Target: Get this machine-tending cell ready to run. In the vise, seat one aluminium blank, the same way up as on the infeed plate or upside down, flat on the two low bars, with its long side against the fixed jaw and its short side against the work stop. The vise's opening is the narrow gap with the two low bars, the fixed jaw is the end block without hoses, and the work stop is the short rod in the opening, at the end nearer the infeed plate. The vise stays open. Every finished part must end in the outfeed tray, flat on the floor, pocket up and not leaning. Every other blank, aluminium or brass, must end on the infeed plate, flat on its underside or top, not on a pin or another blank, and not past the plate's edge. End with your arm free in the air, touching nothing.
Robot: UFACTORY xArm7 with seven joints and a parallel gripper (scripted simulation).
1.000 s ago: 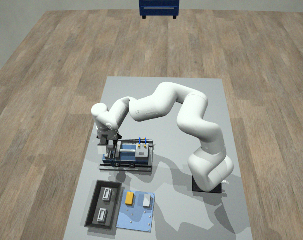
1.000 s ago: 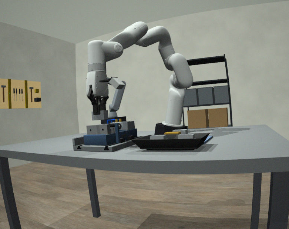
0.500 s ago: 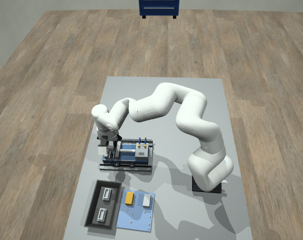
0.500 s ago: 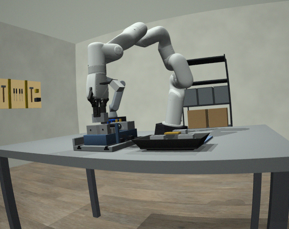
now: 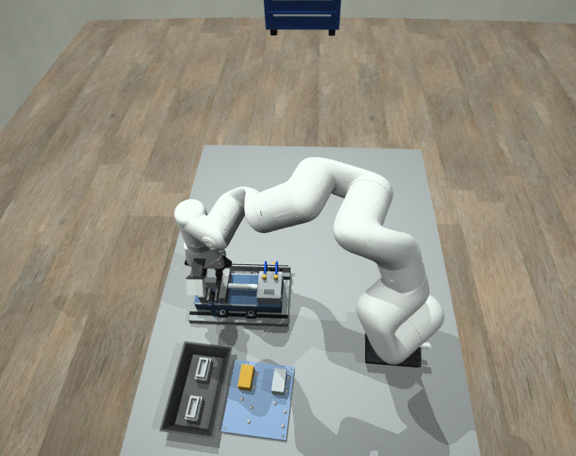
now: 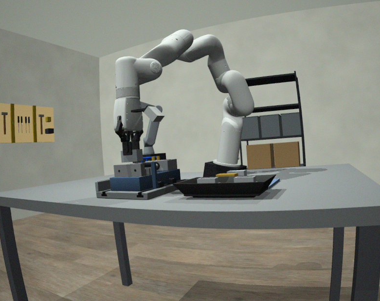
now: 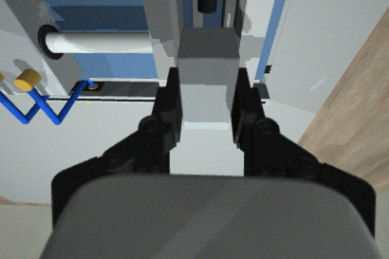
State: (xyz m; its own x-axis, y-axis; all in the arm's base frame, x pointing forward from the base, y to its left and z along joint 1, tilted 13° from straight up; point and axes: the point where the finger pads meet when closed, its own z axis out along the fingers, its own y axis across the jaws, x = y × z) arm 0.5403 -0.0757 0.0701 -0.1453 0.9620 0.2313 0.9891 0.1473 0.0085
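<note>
My gripper is now 3 cm short of the fixed jaw, 1 cm to the right of it and 7 cm above it. Also, from my hand: white piston rod (9 cm behind, 1 cm to the right, 7 cm below); brass blank (15 cm behind, 24 cm to the left, 12 cm below); vise (7 cm behind, 10 cm below).
</note>
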